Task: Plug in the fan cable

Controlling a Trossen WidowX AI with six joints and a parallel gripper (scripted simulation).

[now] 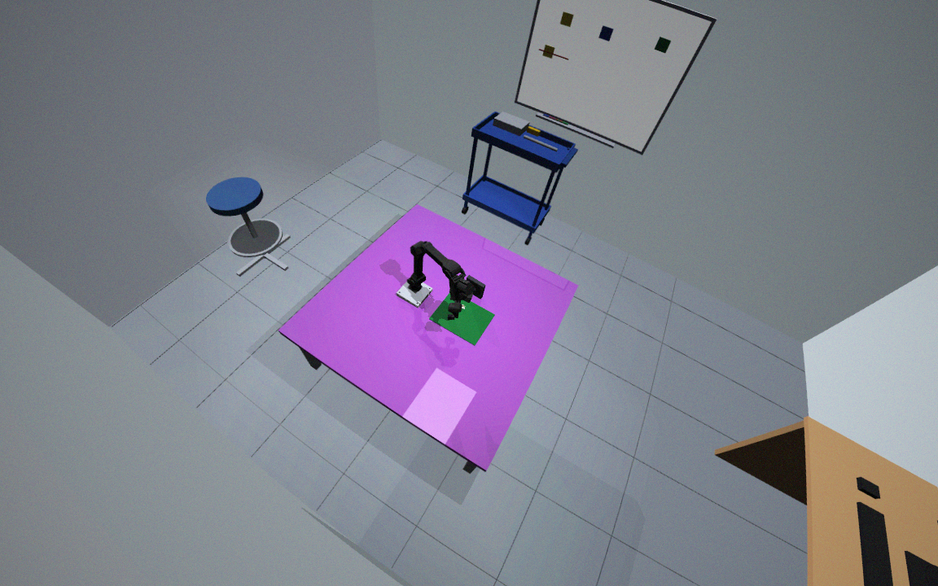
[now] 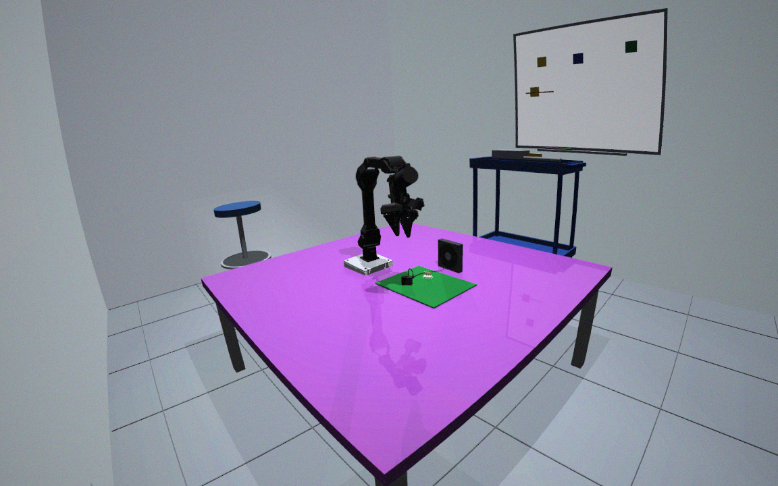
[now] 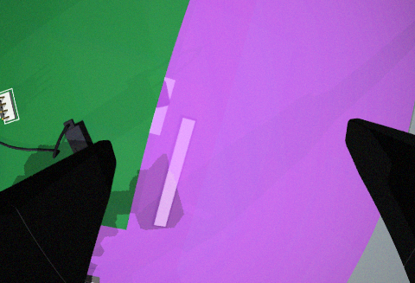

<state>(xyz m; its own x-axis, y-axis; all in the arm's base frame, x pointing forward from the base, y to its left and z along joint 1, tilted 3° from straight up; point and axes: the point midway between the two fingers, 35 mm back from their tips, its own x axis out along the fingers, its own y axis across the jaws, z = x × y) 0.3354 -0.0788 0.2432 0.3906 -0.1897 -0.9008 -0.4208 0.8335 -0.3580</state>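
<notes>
My gripper tip is 200 mm above the black fan plug, 70 mm past it and 60 mm to the right of it. From my gripper tip the other things lie so: black fan 290 mm to the left, 160 mm below, 80 mm behind; white four-pin header 220 mm below, 170 mm to the left, 70 mm behind; green board 230 mm below, 120 mm to the left, 30 mm behind.
</notes>
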